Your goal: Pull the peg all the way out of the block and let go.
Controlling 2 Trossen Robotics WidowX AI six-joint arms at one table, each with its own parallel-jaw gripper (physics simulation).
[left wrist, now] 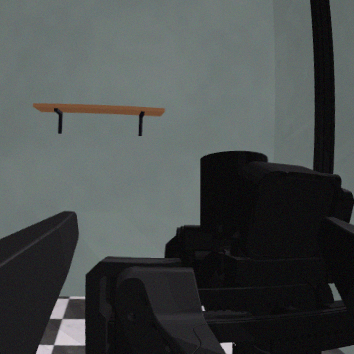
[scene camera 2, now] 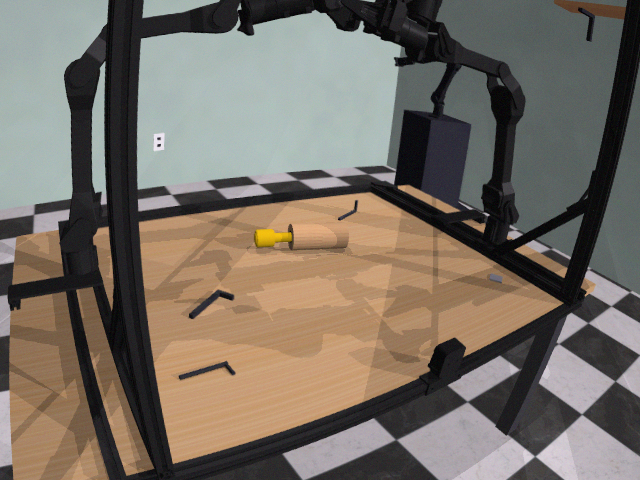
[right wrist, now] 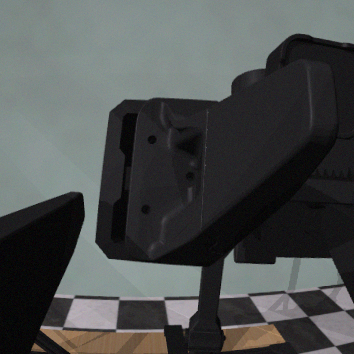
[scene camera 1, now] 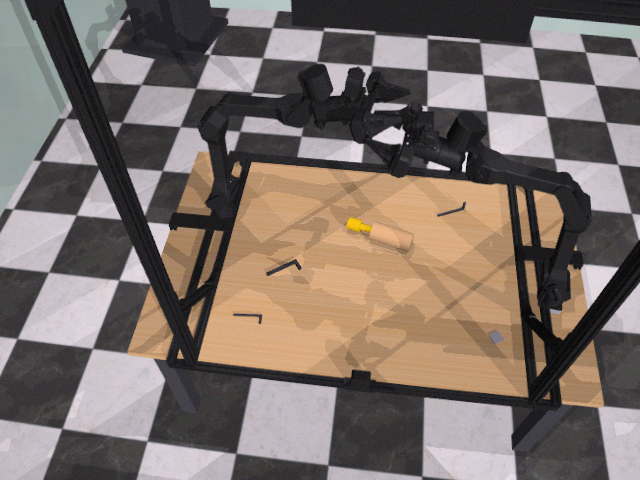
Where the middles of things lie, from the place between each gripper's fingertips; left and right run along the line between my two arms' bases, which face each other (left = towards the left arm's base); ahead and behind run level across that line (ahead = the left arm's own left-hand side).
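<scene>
There is the wooden block [scene camera 1: 398, 238], and my right hand is 50 cm above it, 11 cm short of it and 7 cm to the left of it.
The wooden block is 530 mm below my left hand, while it is 50 mm ahead of that hand and 10 mm to the right of it.
</scene>
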